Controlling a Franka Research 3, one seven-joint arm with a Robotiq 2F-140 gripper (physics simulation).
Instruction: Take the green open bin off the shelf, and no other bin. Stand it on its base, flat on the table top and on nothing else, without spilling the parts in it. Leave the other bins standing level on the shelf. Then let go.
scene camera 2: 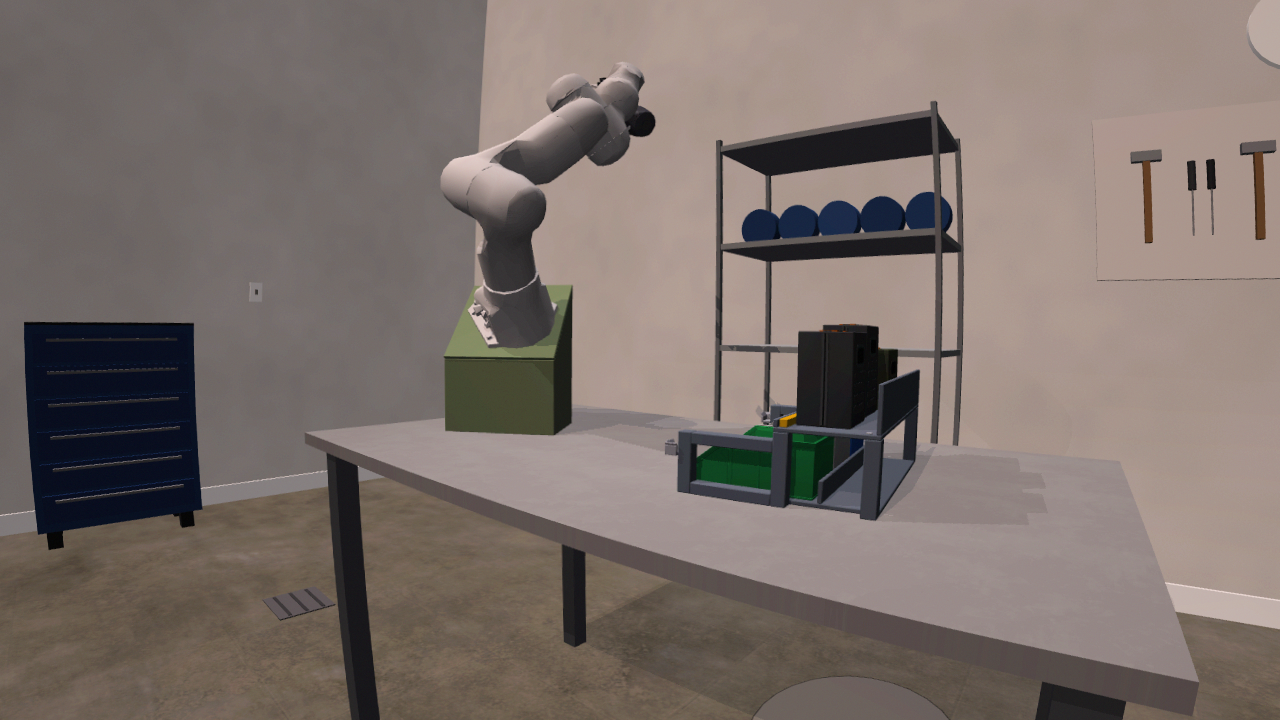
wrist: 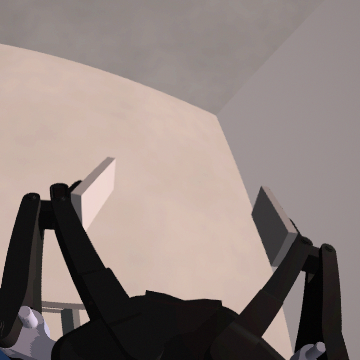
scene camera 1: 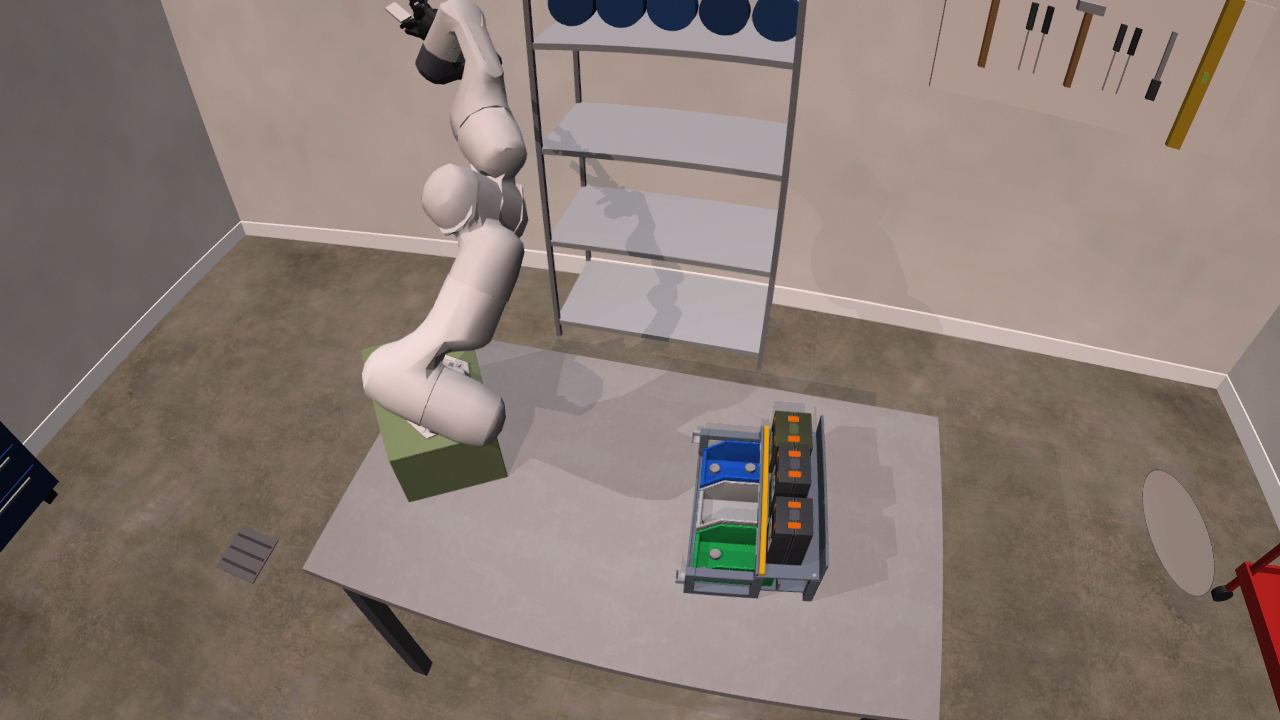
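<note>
The green open bin point(scene camera 1: 738, 557) point(scene camera 2: 735, 469) stands in the near bay of a small grey shelf point(scene camera 1: 822, 501) point(scene camera 2: 899, 402) on the table top point(scene camera 1: 554, 573) point(scene camera 2: 626, 501). A pale round part shows in it in the first scene view. A white bin point(scene camera 1: 729, 508) stands beside it, and a blue bin point(scene camera 1: 732, 471) with two round parts is at the far end. All look level. My gripper point(wrist: 186, 187) is open and empty in the wrist view. It is raised high above the table's far left side, well away from the bins, and is partly cut off in the first scene view.
Several dark cases point(scene camera 1: 793, 530) point(scene camera 2: 827, 376) with orange marks stand on the shelf's upper deck, behind a yellow strip point(scene camera 1: 763, 510) and close beside the bins. A tall shelving rack point(scene camera 1: 671, 43) point(scene camera 2: 937, 295) stands behind the table. My arm's green base block point(scene camera 1: 447, 474) point(scene camera 2: 501, 394) is at the table's left.
</note>
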